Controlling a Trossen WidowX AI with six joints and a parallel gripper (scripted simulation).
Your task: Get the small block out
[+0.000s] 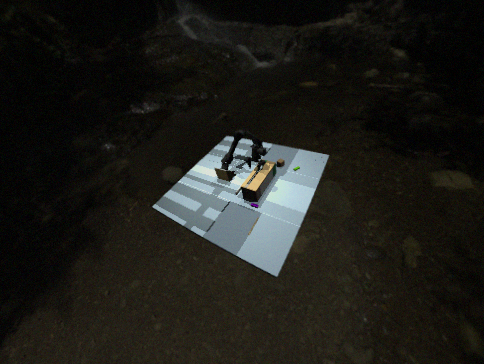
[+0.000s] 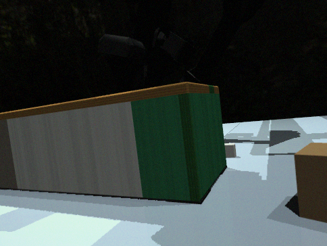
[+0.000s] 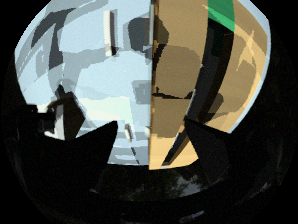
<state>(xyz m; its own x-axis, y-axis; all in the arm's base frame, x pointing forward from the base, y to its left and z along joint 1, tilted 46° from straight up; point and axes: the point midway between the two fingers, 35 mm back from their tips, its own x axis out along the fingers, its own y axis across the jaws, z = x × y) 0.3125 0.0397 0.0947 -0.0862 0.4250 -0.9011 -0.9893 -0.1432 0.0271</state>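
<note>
My gripper tip is now 5 cm short of the tan block, 4 cm above it and 3 cm to the left of it. Round my gripper tip: green piece: 29 cm to the left, 28 cm ahead, 12 cm below; box: 6 cm below, 4 cm to the right, 4 cm ahead; purple piece: 27 cm to the right, 16 cm ahead, 12 cm below.
</note>
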